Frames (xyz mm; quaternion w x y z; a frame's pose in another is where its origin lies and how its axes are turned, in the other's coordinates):
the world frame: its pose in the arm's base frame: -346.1 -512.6 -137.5 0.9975 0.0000 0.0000 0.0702
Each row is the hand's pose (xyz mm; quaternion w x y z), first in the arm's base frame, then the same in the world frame.
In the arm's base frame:
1: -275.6 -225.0 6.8 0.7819 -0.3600 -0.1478 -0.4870
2: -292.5 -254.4 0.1 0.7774 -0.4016 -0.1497 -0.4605
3: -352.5 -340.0 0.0 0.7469 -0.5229 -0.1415 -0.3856
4: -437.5 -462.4 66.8 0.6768 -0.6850 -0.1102 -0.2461
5: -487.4 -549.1 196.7 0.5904 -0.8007 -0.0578 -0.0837
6: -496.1 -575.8 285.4 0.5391 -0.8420 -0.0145 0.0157
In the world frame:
1: 110.1 274.9 144.3 0.7458 -0.3695 -0.1222 -0.5407
2: 89.2 248.1 137.6 0.7431 -0.4111 -0.1211 -0.5139
3: 17.8 171.8 137.5 0.7180 -0.5315 -0.1044 -0.4371
4: -83.5 62.5 204.3 0.6579 -0.6910 -0.0618 -0.2930
5: -145.0 -16.4 334.2 0.5831 -0.8028 -0.0014 -0.1249
6: -157.4 -41.6 422.9 0.5389 -0.8409 0.0446 -0.0222

